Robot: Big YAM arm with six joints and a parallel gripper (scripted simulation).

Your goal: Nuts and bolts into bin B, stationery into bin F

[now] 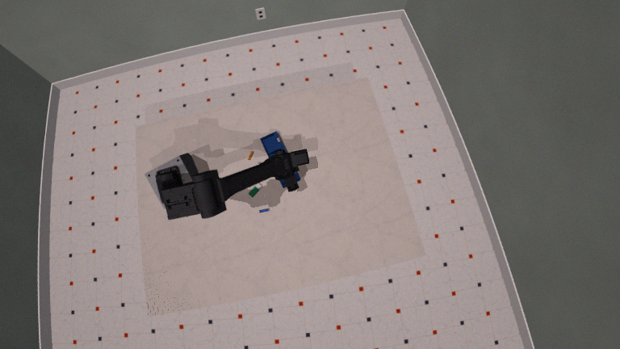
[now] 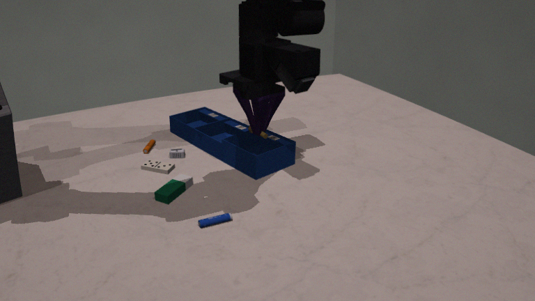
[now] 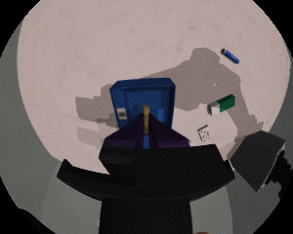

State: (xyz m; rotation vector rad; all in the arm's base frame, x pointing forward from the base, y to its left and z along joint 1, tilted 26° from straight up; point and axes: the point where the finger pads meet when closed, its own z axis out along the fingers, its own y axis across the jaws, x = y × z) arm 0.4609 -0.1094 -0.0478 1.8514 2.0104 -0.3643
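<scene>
Right now my hand is 100 mm to the right of the grey metal piece, 100 mm past it and 50 mm above it. From my hand the other things lie so: brass bolt 10 mm to the left; blue three-part bin 90 mm to the left, 40 mm below, 10 mm behind; green block 150 mm behind, 50 mm below, 10 mm to the right.
</scene>
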